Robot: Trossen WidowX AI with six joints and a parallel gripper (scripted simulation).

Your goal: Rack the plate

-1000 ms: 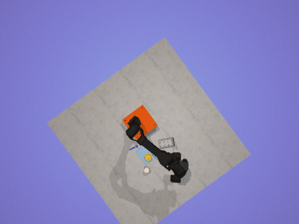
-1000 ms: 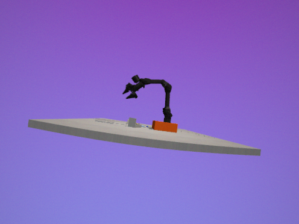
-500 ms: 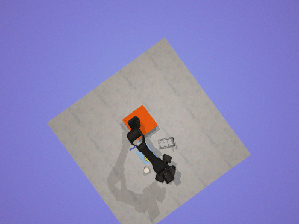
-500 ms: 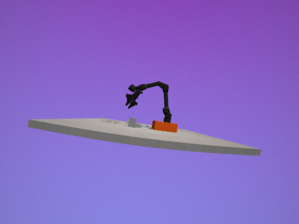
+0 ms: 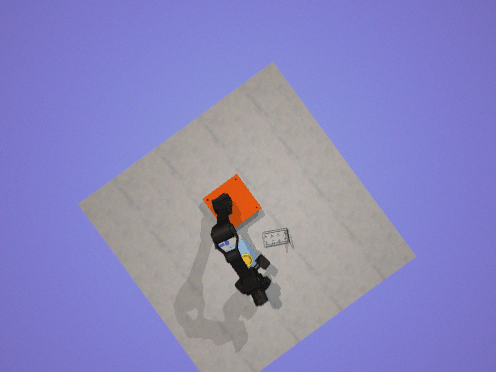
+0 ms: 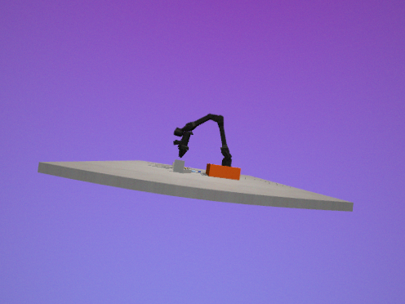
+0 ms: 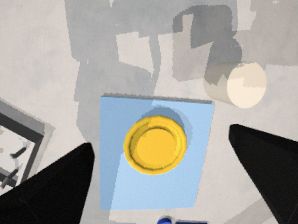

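Right now the yellow plate is 4 cm behind my gripper tip, 1 cm to the right of it and 8 cm below it. Also, from my gripper tip: light blue mat: 7 cm behind, 1 cm to the right, 10 cm below; then cream cup: 3 cm ahead, 9 cm to the right, 7 cm below; then grey dish rack: 4 cm behind, 19 cm to the left, 8 cm below.
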